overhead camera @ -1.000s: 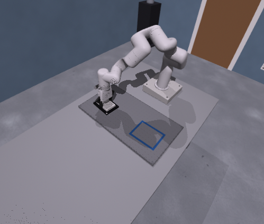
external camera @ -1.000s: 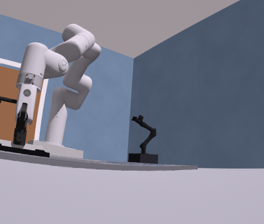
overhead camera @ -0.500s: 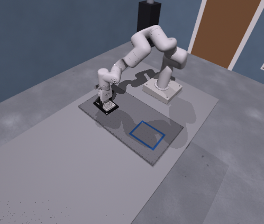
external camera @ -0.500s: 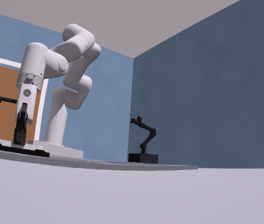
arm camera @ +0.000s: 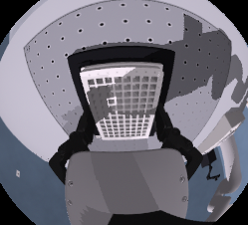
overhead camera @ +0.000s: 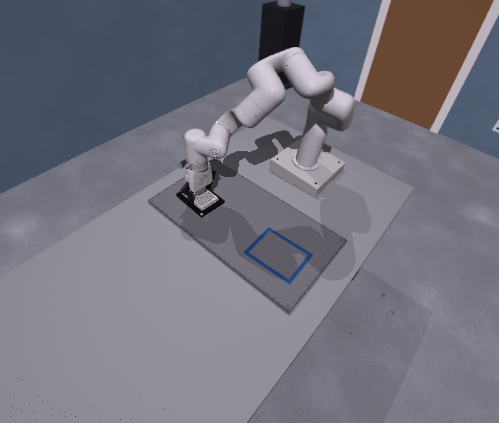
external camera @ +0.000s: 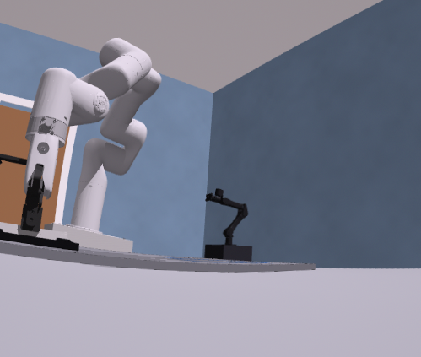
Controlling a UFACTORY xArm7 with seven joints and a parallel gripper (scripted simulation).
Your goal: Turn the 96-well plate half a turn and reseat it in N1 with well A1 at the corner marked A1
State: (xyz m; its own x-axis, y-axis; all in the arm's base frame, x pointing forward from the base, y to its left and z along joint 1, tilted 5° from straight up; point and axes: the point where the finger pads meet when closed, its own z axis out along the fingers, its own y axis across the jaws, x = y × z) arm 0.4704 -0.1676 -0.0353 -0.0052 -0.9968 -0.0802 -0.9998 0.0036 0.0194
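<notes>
Now: hand 2 cm above the black plate nest N1. From my hand the other things lie so: white 96-well plate 1 cm below.
</notes>
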